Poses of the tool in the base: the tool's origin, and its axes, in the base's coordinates. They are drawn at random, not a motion.
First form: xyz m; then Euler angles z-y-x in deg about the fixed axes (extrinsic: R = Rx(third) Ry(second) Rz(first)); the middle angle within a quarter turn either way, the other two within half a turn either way.
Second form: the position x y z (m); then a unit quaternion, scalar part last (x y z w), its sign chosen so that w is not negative. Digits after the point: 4 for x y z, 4 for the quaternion.
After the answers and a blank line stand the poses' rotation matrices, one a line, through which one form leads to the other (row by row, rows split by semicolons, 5 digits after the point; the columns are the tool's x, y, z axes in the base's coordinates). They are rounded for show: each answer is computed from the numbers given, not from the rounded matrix.
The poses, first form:
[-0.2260 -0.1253 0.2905 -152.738 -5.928 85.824]
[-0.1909 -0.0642 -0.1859 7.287 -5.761 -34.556]
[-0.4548 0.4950 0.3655 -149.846 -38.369 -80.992]
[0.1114 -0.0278 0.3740 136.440 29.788 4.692]
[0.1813 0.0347 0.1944 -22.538 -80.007 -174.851]
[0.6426 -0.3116 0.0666 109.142 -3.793 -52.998]
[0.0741 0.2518 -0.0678 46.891 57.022 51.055]
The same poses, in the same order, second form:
[-0.2260 -0.1253 0.2905 0.1971 0.6519 -0.7191 0.1382]
[-0.1909 -0.0642 -0.1859 -0.2991 -0.0290 0.0755 0.9508]
[-0.4548 0.4950 0.3655 0.0818 -0.6572 -0.6380 0.3929]
[0.1114 -0.0278 0.3740 0.2532 0.0586 0.9006 0.3485]
[0.1813 0.0347 0.1944 -0.7448 -0.1779 0.6231 0.1592]
[0.6426 -0.3116 0.0666 -0.2826 0.3462 0.7374 0.5065]
[0.0741 0.2518 -0.0678 0.5188 0.2445 0.5042 0.6456]

-0.88417 0.45561 -0.10328; 0.05821 -0.11191 -0.99201; -0.46353 -0.88312 0.07243
0.98691 -0.12620 -0.10038; 0.16094 0.80970 0.56435; 0.01006 -0.57312 0.81941
-0.67793 0.39384 -0.62072; -0.60876 0.17258 0.77436; 0.41209 0.90283 0.12276
-0.62890 -0.59806 0.49679; 0.65736 -0.75023 -0.07099; 0.41516 0.28192 0.86496
0.16027 0.06651 -0.98483; 0.46338 -0.88602 0.01557; -0.87154 -0.45885 -0.17283
-0.32719 -0.94264 -0.06615; 0.55124 -0.24726 0.79687; -0.76751 0.22426 0.60052
0.37198 -0.39738 0.83888; 0.90476 -0.04676 -0.42334; 0.20745 0.91646 0.34214

